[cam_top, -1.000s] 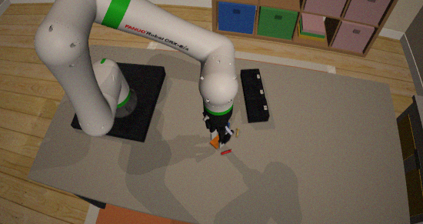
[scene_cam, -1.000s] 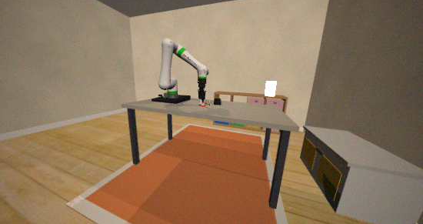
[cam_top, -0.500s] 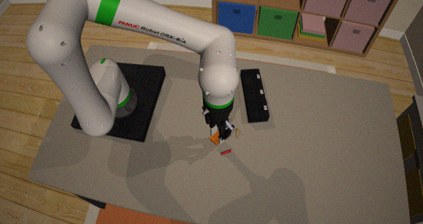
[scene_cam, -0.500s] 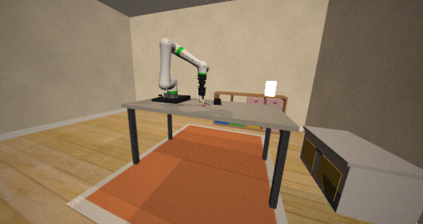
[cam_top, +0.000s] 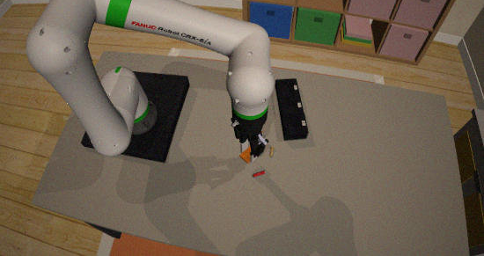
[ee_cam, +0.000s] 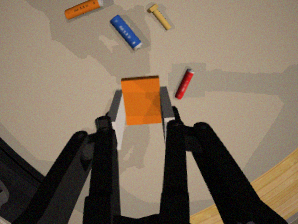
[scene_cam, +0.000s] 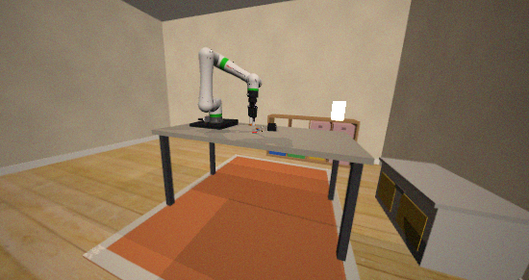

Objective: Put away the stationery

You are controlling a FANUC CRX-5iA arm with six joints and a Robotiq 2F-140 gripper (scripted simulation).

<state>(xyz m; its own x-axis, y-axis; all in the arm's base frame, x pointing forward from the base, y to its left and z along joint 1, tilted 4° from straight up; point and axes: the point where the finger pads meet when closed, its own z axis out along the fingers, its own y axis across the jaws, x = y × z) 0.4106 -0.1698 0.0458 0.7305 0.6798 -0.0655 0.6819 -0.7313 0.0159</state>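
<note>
The long black bin lies 21 cm to the left of my hand, 16 cm ahead of it and 7 cm below it. The rest, counted from my hand: red stick: 9 cm below, 5 cm to the right, 3 cm ahead; then blue cylinder: 9 cm below, 6 cm to the left, 4 cm ahead; then orange block: 3 cm below.
</note>
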